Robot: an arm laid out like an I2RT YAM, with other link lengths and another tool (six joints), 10 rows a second.
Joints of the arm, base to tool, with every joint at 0 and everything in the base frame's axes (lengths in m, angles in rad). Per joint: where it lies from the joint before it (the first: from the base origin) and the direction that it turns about. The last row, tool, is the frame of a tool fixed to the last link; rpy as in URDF.
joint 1: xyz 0 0 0.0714 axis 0 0 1
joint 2: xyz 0.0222 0.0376 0.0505 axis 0 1 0
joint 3: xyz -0.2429 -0.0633 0 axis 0 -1 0
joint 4: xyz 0.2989 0.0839 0.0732 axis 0 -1 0
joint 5: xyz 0.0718 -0.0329 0.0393 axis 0 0 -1
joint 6: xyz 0.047 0 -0.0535 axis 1 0 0
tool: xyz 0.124 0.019 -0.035 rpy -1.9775 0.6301 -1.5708
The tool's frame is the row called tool.
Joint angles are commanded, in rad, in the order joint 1, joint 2, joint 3, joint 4, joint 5, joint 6. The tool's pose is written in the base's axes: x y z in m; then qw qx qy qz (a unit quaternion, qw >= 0). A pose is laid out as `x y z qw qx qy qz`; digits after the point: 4 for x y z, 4 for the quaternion.
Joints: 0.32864, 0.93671, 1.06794, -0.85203, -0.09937, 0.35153
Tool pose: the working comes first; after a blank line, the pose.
Where each joint sits with the arm in this pose, in the base's axes (m; each line is computed from the numbers above, not from the rounded line before):
joint 1: 0.0000 0.0000 0.0714
joint 2: 0.0089 0.0428 0.1219
joint 3: -0.1069 -0.0636 0.3176
joint 4: 0.1374 0.1084 0.4293
joint 5: 0.2237 0.1030 0.4114
joint 6: 0.2220 0.1074 0.3403
the tool: 0.2776 0.1707 0.2411

0.2776 0.1707 0.2411 0.3206 -0.4964 0.7918 0.1545
